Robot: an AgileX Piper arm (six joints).
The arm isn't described. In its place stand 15 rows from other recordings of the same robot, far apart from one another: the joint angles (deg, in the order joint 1, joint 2, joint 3, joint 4, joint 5, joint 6), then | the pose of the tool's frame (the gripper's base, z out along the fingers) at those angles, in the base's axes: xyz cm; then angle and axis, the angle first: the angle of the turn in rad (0 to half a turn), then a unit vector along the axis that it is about.
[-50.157 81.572 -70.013 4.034 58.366 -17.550] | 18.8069 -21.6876 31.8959 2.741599 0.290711 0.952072 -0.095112
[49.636 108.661 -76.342 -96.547 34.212 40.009] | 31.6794 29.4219 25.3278 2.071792 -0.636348 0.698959 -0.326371
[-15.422 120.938 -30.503 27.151 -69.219 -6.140] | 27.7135 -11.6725 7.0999 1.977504 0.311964 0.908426 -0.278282
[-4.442 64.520 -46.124 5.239 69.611 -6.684] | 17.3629 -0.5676 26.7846 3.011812 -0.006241 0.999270 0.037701
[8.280 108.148 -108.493 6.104 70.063 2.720] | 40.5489 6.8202 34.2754 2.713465 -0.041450 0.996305 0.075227
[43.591 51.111 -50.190 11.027 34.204 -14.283] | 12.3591 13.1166 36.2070 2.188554 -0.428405 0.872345 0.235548
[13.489 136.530 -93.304 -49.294 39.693 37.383] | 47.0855 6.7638 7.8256 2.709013 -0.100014 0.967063 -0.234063
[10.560 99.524 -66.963 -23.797 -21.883 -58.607] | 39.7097 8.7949 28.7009 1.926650 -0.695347 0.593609 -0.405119
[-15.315 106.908 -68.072 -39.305 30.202 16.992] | 36.3856 -12.9708 18.7370 2.708496 0.020228 0.972398 -0.232452
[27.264 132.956 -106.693 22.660 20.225 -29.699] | 46.6807 25.4201 17.4881 2.306291 -0.331603 0.932793 0.141197
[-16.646 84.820 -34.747 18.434 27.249 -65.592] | 22.8677 -5.4620 16.0521 2.787176 -0.290803 0.956340 -0.029108
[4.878 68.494 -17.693 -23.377 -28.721 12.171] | 20.5146 3.4922 20.6208 1.905293 -0.184363 0.980162 0.072747
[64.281 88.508 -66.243 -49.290 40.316 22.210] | 18.4319 27.9817 29.5601 2.267867 -0.582690 0.807939 -0.087794
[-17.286 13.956 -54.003 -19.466 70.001 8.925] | -3.1472 -2.0051 38.6616 2.056233 0.261743 0.935505 -0.237320
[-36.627 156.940 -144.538 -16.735 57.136 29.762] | 44.1096 -35.5334 10.8612 2.719616 0.497455 0.853922 -0.152824
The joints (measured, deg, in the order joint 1, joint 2, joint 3, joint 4, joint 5, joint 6), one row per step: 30.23, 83.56, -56.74, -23.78, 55.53, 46.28; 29.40, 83.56, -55.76, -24.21, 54.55, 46.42; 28.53, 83.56, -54.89, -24.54, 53.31, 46.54; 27.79, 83.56, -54.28, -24.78, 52.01, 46.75; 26.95, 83.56, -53.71, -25.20, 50.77, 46.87; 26.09, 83.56, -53.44, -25.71, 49.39, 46.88; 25.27, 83.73, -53.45, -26.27, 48.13, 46.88; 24.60, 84.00, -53.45, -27.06, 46.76, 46.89; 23.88, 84.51, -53.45, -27.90, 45.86, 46.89; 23.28, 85.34, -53.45, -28.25, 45.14, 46.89; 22.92, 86.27, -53.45, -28.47, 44.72, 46.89; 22.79, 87.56, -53.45, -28.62, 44.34, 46.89; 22.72, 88.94, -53.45, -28.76, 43.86, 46.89; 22.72, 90.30, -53.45, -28.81, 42.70, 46.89; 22.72, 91.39, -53.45, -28.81, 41.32, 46.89
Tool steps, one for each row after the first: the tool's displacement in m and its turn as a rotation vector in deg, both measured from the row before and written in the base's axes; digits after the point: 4 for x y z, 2 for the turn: 0.0007, -0.0043, -0.0040, -0.20, -0.07, -0.43; 0.0011, -0.0040, -0.0035, 0.08, -0.30, -0.38; 0.0014, -0.0029, -0.0023, 0.35, -0.54, -0.34; 0.0017, -0.0035, -0.0020, 0.16, -0.59, -0.30; 0.0026, -0.0032, -0.0006, 0.25, -0.97, -0.12; 0.0034, -0.0027, -0.0001, 0.18, -0.99, -0.08; 0.0036, -0.0020, -0.0004, 0.00, -1.06, 0.22; 0.0036, -0.0027, -0.0017, -0.41, -0.50, 0.02; 0.0034, -0.0017, -0.0036, -0.23, 0.11, -0.14; 0.0028, -0.0007, -0.0043, -0.32, 0.47, -0.08; 0.0029, 0.0006, -0.0062, -0.41, 0.86, 0.10; 0.0029, 0.0010, -0.0067, -0.38, 0.88, 0.20; 0.0033, 0.0020, -0.0065, 0.09, 0.41, 0.50; 0.0030, 0.0021, -0.0052, 0.37, 0.03, 0.56
